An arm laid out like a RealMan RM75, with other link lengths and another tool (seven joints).
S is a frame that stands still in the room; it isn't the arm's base.
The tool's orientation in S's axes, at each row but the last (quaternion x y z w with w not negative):
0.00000 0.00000 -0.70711 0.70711
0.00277 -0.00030 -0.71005 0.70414
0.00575 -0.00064 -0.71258 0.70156
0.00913 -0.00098 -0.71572 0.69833
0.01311 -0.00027 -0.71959 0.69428
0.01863 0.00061 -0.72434 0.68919
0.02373 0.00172 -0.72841 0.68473
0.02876 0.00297 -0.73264 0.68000
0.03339 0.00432 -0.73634 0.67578
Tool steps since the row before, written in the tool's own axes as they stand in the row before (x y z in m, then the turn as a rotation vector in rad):
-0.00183 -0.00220 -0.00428 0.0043 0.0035 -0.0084
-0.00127 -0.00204 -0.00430 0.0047 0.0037 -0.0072
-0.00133 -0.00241 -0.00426 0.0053 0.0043 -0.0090
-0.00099 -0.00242 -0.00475 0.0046 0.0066 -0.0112
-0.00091 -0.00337 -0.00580 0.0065 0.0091 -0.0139
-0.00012 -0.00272 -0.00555 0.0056 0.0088 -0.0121
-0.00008 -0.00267 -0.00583 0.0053 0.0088 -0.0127
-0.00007 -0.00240 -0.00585 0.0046 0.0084 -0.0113
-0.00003 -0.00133 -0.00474 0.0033 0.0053 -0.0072
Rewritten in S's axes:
-0.00220 0.00183 -0.00428 0.0035 -0.0043 -0.0084
-0.00201 0.00130 -0.00430 0.0037 -0.0047 -0.0072
-0.00235 0.00140 -0.00427 0.0043 -0.0053 -0.0090
-0.00233 0.00110 -0.00477 0.0066 -0.0046 -0.0112
-0.00322 0.00113 -0.00584 0.0091 -0.0066 -0.0138
-0.00256 0.00040 -0.00561 0.0088 -0.0057 -0.0120
-0.00247 0.00045 -0.00590 0.0089 -0.0054 -0.0126
-0.00216 0.00050 -0.00592 0.0085 -0.0047 -0.0112
-0.00112 0.00039 -0.00478 0.0053 -0.0034 -0.0072

